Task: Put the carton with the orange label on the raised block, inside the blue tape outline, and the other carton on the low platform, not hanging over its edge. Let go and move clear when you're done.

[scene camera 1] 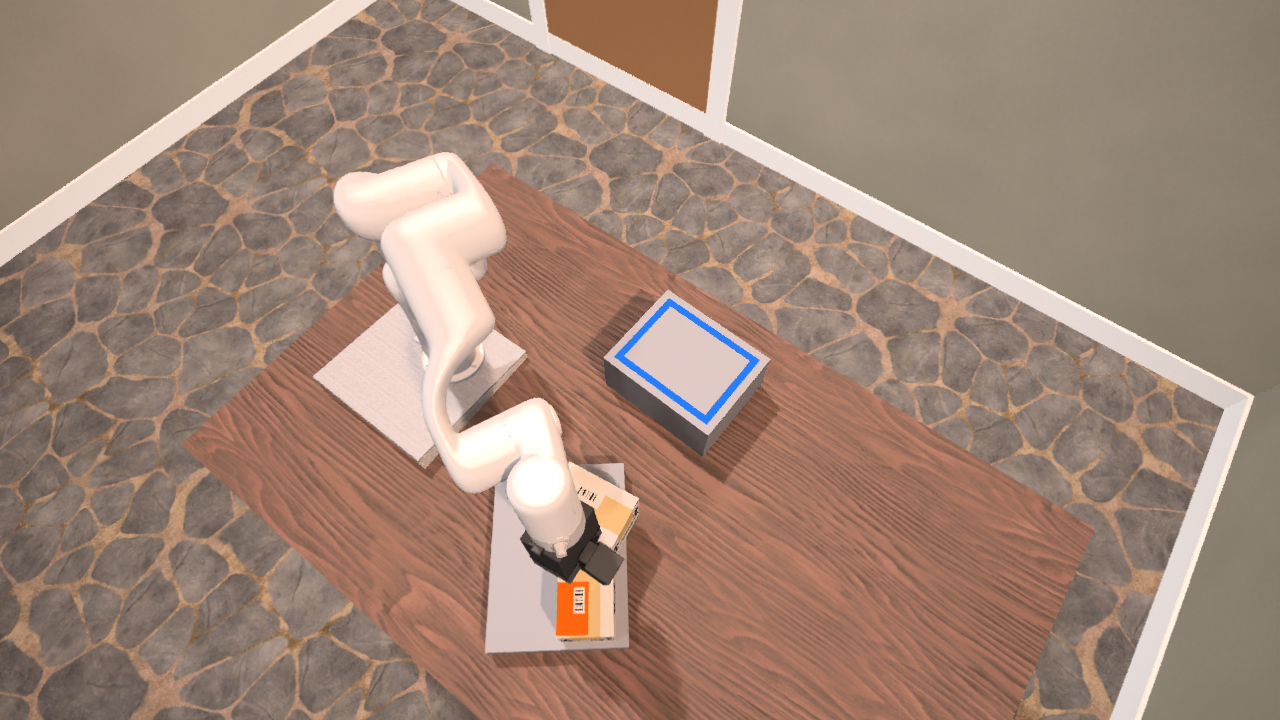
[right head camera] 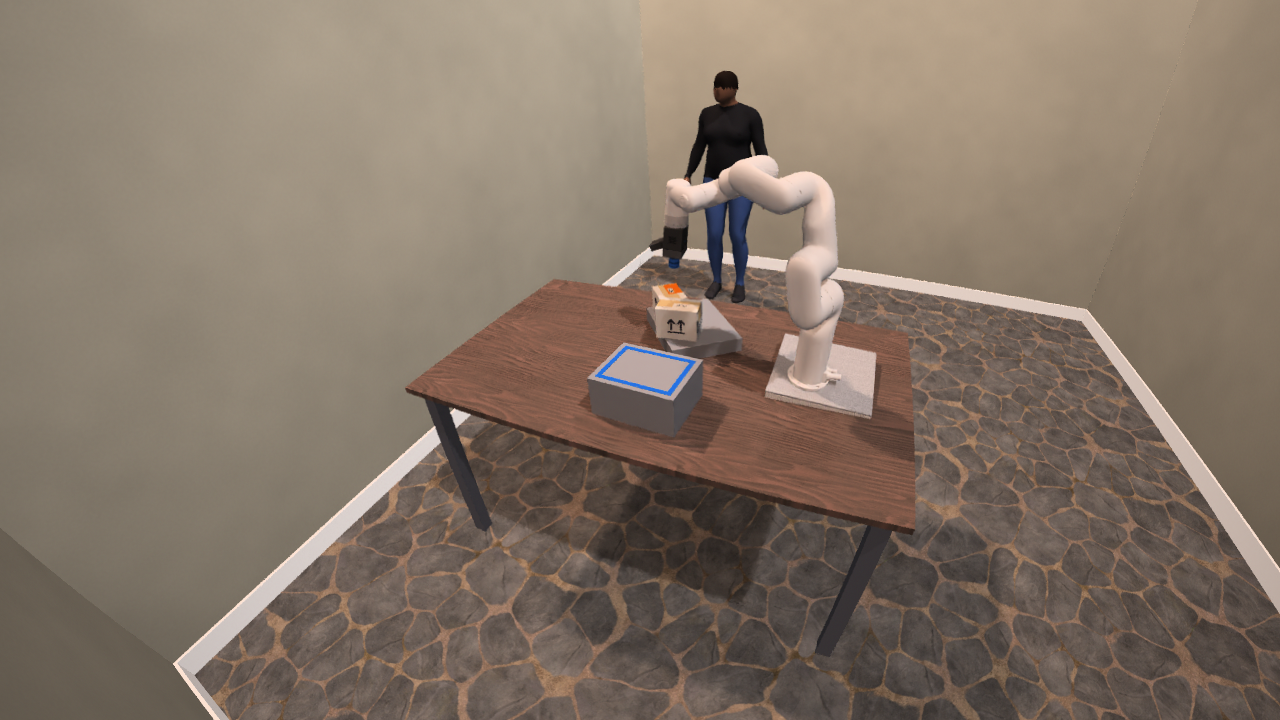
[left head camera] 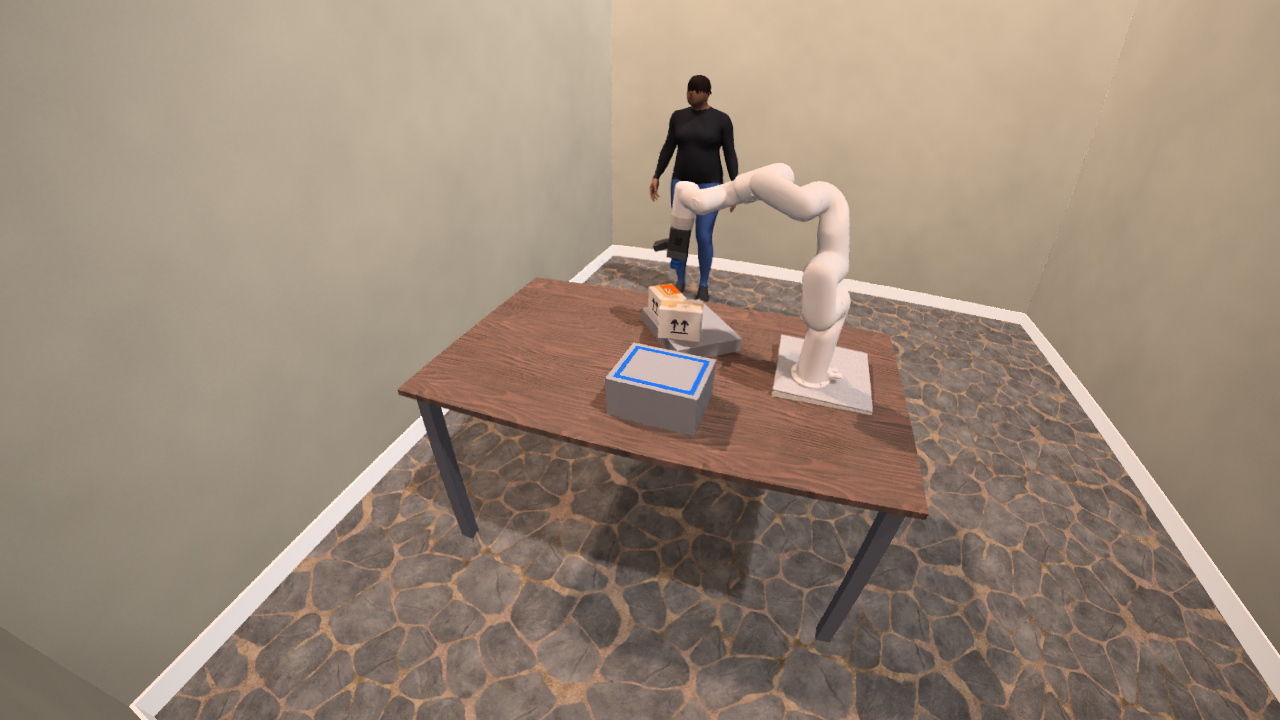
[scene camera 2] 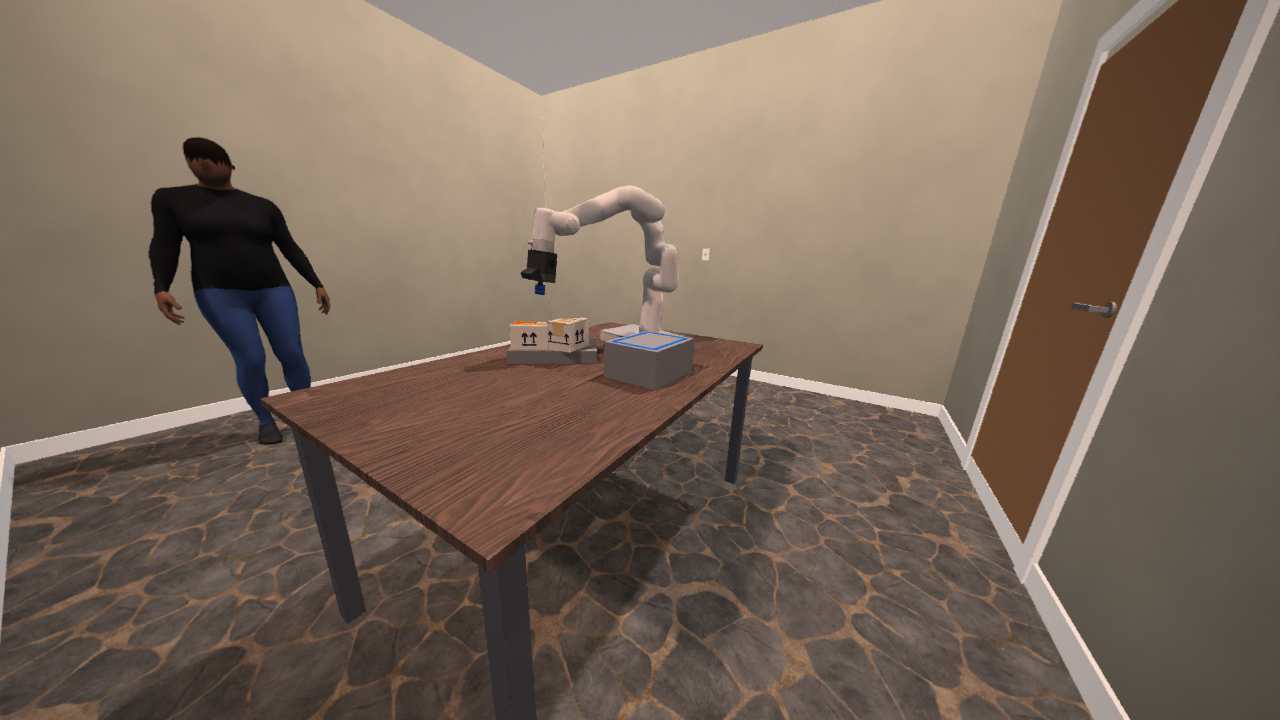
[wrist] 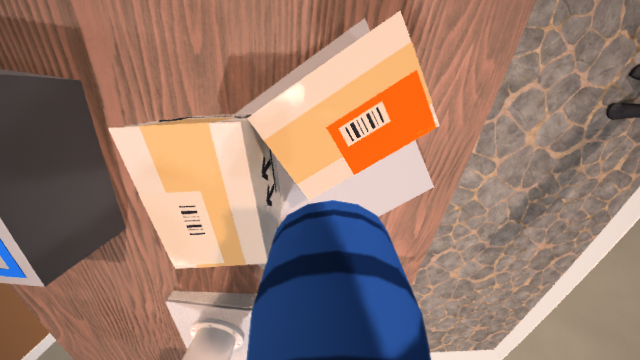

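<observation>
The carton with the orange label (left head camera: 665, 291) (scene camera 1: 601, 613) (scene camera 2: 528, 337) (wrist: 310, 125) sits upright on the low grey platform (left head camera: 721, 336) (scene camera 1: 523, 591) (scene camera 2: 550, 356) (wrist: 400, 175). The other carton (left head camera: 680, 323) (right head camera: 677, 323) (scene camera 1: 617, 513) (scene camera 2: 569, 334) (wrist: 200, 165) stands turned beside it, very close at one corner, and appears to reach past the platform's edge. The raised block (left head camera: 648, 404) (right head camera: 633, 402) (scene camera 2: 628, 362) bears a blue tape outline (scene camera 1: 713, 332) with no carton inside. My suction cup (left head camera: 676, 264) (right head camera: 674, 263) (scene camera 2: 539, 289) hangs above the cartons, holding nothing; my wrist hides it in scene camera 1.
The arm's base plate (left head camera: 850, 394) (scene camera 1: 358, 376) is on the wooden table (left head camera: 501, 358) (scene camera 1: 850, 537), near the platform and block. A person in a black top (left head camera: 702, 147) (right head camera: 726, 143) (scene camera 2: 237, 237) stands beyond the table. A brown door (scene camera 2: 1109, 268) is in the wall.
</observation>
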